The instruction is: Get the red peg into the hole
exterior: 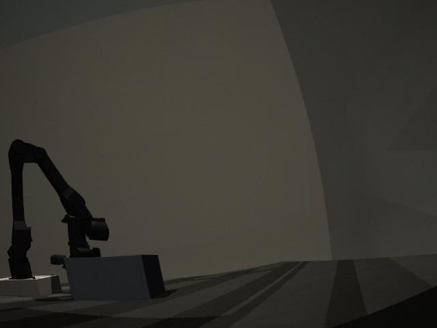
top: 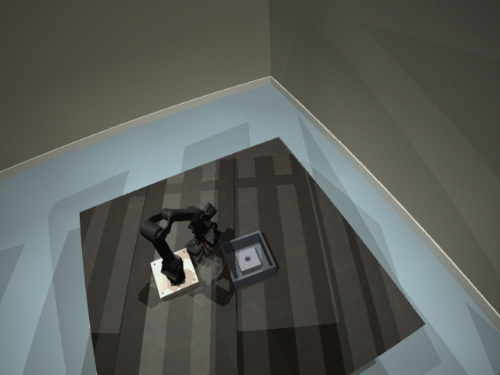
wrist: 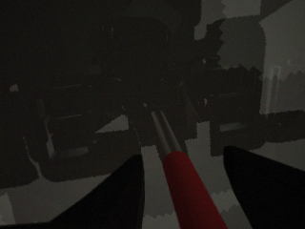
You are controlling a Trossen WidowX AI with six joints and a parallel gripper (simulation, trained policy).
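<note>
Now: the grey plate 18 cm ahead of my gripper tip, 13 cm to the right of it and 4 cm above it. Also, from my gripper tip: red peg (3 cm above, 1 cm to the left); then grey-blue box (18 cm ahead, 13 cm to the right, 2 cm above).
</note>
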